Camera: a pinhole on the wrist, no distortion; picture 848 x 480 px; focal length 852.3 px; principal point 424.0 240.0 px. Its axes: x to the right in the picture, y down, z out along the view. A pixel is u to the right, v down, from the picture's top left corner.
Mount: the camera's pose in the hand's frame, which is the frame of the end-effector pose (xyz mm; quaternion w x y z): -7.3 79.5 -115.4 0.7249 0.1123 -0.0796 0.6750
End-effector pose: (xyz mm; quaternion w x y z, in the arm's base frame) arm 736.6 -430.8 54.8 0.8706 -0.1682 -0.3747 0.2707
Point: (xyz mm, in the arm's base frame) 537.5 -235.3 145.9
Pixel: outside the picture
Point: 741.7 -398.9 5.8
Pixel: 343 248
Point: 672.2 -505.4 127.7
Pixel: 84 365
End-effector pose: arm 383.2 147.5 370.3 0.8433 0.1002 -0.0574 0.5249
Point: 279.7 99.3 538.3
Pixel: 686 437
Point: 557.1 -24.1 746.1
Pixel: 250 242
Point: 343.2 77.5 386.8
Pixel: outside the picture
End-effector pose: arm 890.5 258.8 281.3 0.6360 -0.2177 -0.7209 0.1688
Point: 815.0 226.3 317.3
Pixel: 119 137
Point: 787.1 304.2 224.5
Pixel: 573 308
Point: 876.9 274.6 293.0
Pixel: 220 96
